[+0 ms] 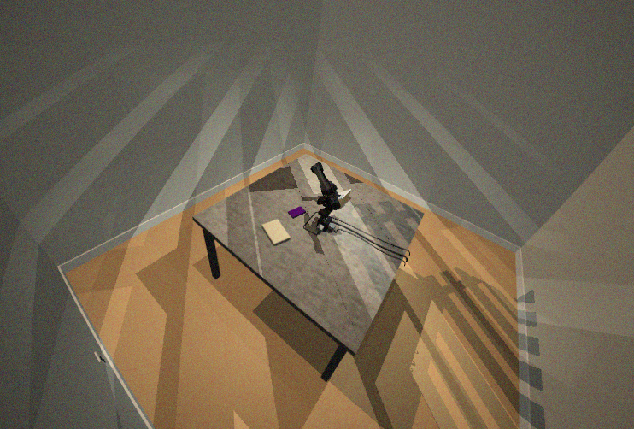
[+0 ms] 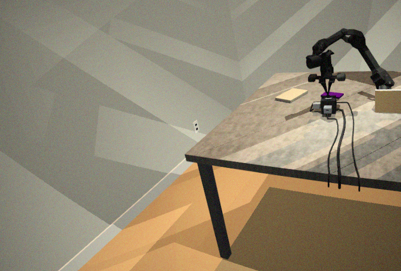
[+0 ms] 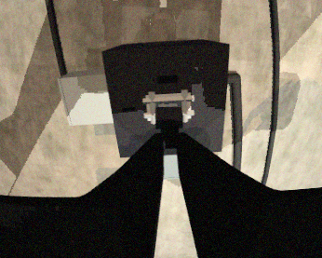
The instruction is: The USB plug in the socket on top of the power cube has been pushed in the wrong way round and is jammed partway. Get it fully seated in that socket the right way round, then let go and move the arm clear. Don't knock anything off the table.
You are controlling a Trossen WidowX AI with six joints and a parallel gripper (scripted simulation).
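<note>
Right now the USB plug is 2 cm below my gripper tip. From my gripper tip the other things lie so: beige pad: 27 cm ahead, 22 cm to the right, 10 cm below; purple flat item: 24 cm to the right, 10 cm below, 2 cm ahead; USB socket: 4 cm below, 1 cm to the right.
</note>
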